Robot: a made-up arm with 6 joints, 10 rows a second.
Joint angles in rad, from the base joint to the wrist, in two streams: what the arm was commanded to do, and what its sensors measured. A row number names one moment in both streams.
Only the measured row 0 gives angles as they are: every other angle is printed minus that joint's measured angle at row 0.
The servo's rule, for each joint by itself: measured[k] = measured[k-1] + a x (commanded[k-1-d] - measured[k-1]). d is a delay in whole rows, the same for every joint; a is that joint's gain. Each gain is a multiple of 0.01, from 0.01 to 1. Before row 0 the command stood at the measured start. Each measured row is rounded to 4 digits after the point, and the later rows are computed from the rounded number. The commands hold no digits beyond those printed.
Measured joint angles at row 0:
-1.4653 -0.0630 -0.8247 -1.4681 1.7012 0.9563
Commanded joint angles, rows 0 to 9:
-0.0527 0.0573 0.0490 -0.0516 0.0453 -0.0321
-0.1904 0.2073 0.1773 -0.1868 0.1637 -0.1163
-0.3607 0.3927 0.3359 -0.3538 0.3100 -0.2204
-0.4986 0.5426 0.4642 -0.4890 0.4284 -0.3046
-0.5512 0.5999 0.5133 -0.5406 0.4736 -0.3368
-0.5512 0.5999 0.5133 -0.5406 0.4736 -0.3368
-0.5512 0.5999 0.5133 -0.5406 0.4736 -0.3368
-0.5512 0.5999 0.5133 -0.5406 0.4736 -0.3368
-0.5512 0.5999 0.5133 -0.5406 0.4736 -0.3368
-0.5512 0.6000 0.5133 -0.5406 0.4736 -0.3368
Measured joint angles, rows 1 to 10:
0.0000 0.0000 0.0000 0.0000 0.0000 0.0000
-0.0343 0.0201 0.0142 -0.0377 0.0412 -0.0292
-0.1358 0.0856 0.0615 -0.1465 0.1527 -0.1085
-0.2820 0.1931 0.1411 -0.2978 0.2958 -0.2103
-0.4228 0.3154 0.2348 -0.4374 0.4165 -0.2961
-0.5063 0.4150 0.3156 -0.5127 0.4685 -0.3331
-0.5355 0.4797 0.3729 -0.5331 0.4731 -0.3365
-0.5457 0.5218 0.4136 -0.5386 0.4736 -0.3368
-0.5493 0.5491 0.4425 -0.5401 0.4736 -0.3368
-0.5505 0.5669 0.4630 -0.5405 0.4736 -0.3368
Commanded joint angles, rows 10 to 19:
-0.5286 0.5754 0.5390 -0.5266 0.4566 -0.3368
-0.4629 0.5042 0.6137 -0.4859 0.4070 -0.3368
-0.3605 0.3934 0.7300 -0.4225 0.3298 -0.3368
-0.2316 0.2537 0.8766 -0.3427 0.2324 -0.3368
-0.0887 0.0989 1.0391 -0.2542 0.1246 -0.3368
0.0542 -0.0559 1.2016 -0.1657 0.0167 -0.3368
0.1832 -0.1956 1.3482 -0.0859 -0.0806 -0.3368
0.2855 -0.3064 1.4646 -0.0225 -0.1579 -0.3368
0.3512 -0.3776 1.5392 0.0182 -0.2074 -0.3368
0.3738 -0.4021 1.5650 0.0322 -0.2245 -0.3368
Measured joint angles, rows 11 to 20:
-0.5510 0.5785 0.4776 -0.5406 0.4736 -0.3368
-0.5364 0.5774 0.4954 -0.5304 0.4581 -0.3368
-0.4886 0.5518 0.5297 -0.4979 0.4116 -0.3368
-0.4053 0.4964 0.5878 -0.4429 0.3372 -0.3368
-0.2924 0.4115 0.6716 -0.3698 0.2418 -0.3368
-0.1600 0.3021 0.7782 -0.2854 0.1351 -0.3368
-0.0208 0.1768 0.9010 -0.1980 0.0274 -0.3368
0.1118 0.0465 1.0307 -0.1162 -0.0709 -0.3368
0.2247 -0.0770 1.1565 -0.0478 -0.1501 -0.3368
0.3069 -0.1822 1.2675 0.0004 -0.2022 -0.3368

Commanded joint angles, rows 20 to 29:
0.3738 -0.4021 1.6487 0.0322 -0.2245 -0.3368
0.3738 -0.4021 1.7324 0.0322 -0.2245 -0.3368
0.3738 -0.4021 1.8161 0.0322 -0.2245 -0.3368
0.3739 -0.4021 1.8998 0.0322 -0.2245 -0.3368
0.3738 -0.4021 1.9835 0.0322 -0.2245 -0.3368
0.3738 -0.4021 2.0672 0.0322 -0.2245 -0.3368
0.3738 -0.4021 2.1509 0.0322 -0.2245 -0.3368
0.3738 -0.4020 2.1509 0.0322 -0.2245 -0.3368
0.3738 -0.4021 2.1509 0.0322 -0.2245 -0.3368
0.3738 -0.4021 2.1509 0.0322 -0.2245 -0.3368
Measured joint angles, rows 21 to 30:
0.3504 -0.2592 1.3538 0.0236 -0.2225 -0.3368
0.3656 -0.3092 1.4393 0.0299 -0.2243 -0.3368
0.3709 -0.3417 1.5243 0.0316 -0.2245 -0.3368
0.3728 -0.3628 1.6089 0.0320 -0.2245 -0.3368
0.3735 -0.3766 1.6933 0.0321 -0.2245 -0.3368
0.3737 -0.3855 1.7775 0.0322 -0.2245 -0.3368
0.3738 -0.3913 1.8615 0.0322 -0.2245 -0.3368
0.3738 -0.3951 1.9454 0.0322 -0.2245 -0.3368
0.3738 -0.3975 2.0050 0.0322 -0.2245 -0.3368
0.3738 -0.3991 2.0473 0.0322 -0.2245 -0.3368

